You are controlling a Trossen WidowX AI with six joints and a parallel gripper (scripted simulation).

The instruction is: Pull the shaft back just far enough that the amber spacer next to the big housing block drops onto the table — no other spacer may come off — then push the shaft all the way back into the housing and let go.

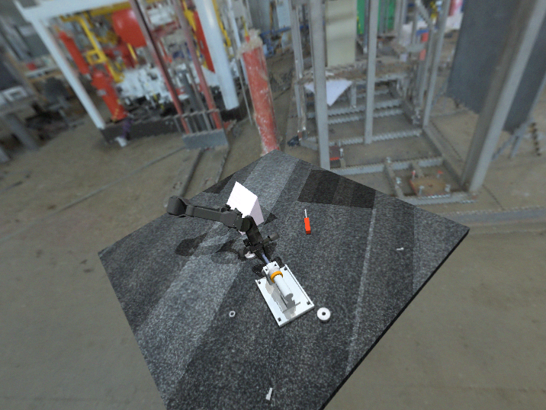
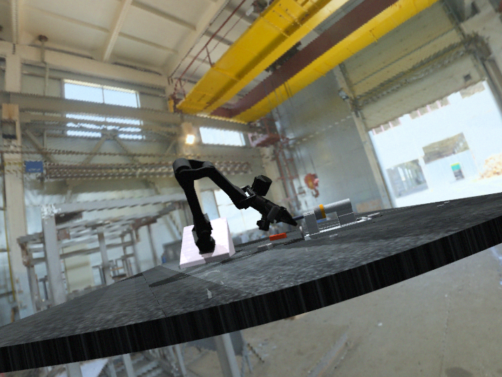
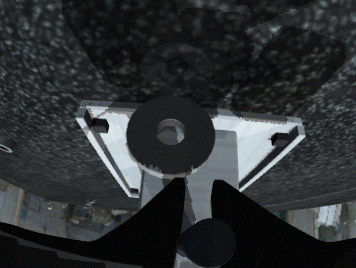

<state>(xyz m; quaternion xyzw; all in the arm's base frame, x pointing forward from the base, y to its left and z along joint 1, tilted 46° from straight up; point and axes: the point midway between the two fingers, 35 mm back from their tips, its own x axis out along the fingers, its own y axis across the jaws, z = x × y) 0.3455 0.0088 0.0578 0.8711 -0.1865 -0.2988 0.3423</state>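
Now: the thin dark blue shaft 50 mm ahead of my gripper tip, 10 mm to the right of it and 20 mm above it. The rest, counted from my gripper tip: amber spacer 100 mm ahead, 10 mm to the right, 20 mm above; white block 140 mm ahead, 20 mm to the right, 10 mm below; grey round piece 140 mm behind, 20 mm to the right, 50 mm below.
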